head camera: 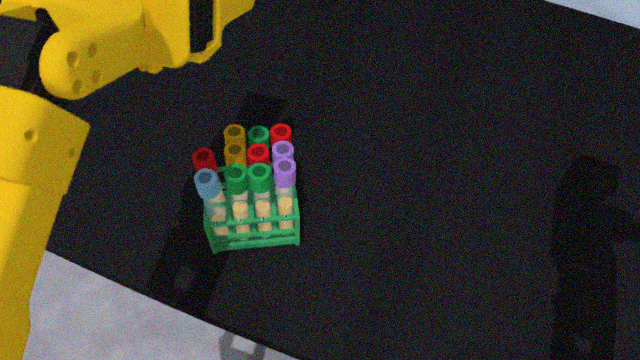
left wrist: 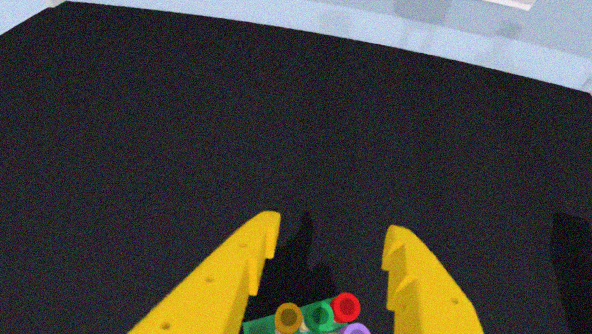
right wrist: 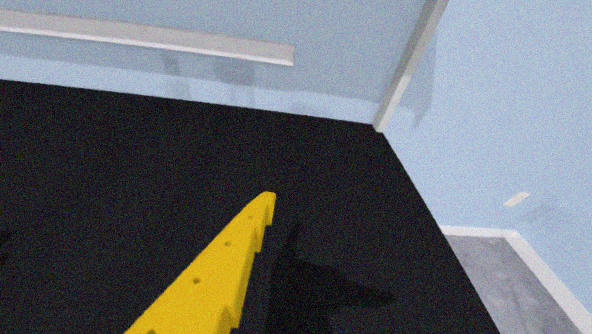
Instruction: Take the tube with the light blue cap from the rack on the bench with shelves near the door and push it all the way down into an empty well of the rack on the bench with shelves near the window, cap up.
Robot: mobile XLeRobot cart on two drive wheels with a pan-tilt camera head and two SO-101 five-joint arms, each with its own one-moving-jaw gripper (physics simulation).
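Frame: origin at the left arm's base, x right, y back, z down, level; millimetres.
Seen in the pictures: left hand at its tool point: [left wrist: 278,229]; right hand at its tool point: [right wrist: 274,204].
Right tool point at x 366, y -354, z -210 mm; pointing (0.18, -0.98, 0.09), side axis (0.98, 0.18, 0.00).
Observation:
Pixels of each thing's top centre, then the offset from my right tool point to it. Level surfaces: height alone.
- tube with the light blue cap, top centre: [head camera: 204,175] dx -355, dy +106, dz +103 mm
- green rack at its top centre: [head camera: 250,191] dx -332, dy +74, dz +165 mm
- bench top at its surface level: dz +222 mm
The tube with the light blue cap [head camera: 207,183] stands cap up in the front left well of the green rack [head camera: 257,245] [left wrist: 259,323] in the head view. It leans a little to the left, its cap past the rack's left side; how deep it sits I cannot tell. It does not show in the left wrist view. My left gripper [left wrist: 332,222] is open and empty, its tips above and beyond the rack's far edge in the left wrist view; its jaws do not show in the head view. My right gripper shows one jaw [right wrist: 225,260], so it is fully open, over the dark bench top.
Other tubes with dark red [head camera: 204,160], yellow, green [head camera: 259,179], red [head camera: 258,154] and purple [head camera: 284,173] caps stand in the rack. My left arm [head camera: 115,45] fills the upper left. A shelf edge [right wrist: 150,42] and upright post [right wrist: 410,65] stand behind the bench top [right wrist: 125,175].

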